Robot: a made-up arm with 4 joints.
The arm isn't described. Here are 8 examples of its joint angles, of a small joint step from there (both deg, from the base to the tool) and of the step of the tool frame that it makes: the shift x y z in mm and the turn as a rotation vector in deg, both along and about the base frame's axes.
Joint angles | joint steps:
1: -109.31 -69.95 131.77 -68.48 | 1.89 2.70 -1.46 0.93
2: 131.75 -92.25 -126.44 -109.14 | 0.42 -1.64 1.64 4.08
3: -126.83 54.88 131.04 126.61 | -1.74 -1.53 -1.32 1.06
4: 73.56 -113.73 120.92 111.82 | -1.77 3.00 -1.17 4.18
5: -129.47 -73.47 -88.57 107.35 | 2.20 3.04 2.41 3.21
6: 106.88 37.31 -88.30 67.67 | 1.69 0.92 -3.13 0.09
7: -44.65 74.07 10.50 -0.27 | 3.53 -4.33 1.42 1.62
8: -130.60 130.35 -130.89 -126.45 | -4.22 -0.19 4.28 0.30
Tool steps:
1: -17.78 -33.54 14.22 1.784 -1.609 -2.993
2: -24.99 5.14 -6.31 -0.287 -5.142 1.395
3: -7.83 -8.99 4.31 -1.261 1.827 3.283
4: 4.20 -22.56 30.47 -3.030 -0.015 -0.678
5: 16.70 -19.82 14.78 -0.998 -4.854 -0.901
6: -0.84 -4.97 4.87 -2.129 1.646 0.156
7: -30.80 8.15 5.18 1.505 2.408 -4.781
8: -15.25 6.54 4.10 1.907 2.274 1.104
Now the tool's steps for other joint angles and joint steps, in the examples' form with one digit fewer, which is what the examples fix.
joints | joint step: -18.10 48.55 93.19 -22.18 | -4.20 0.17 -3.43 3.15
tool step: -16.5 -61.4 -3.7 -0.12 0.06 8.85
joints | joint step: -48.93 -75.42 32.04 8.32 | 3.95 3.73 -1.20 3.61
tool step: -11.3 12.2 -13.5 -3.08 -6.44 -4.56
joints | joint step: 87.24 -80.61 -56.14 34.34 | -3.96 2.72 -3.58 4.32
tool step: -12.4 -5.3 -11.3 2.51 5.24 -0.24
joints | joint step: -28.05 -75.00 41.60 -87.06 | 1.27 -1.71 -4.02 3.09
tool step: -17.5 12.6 -16.3 0.73 -2.88 -4.69
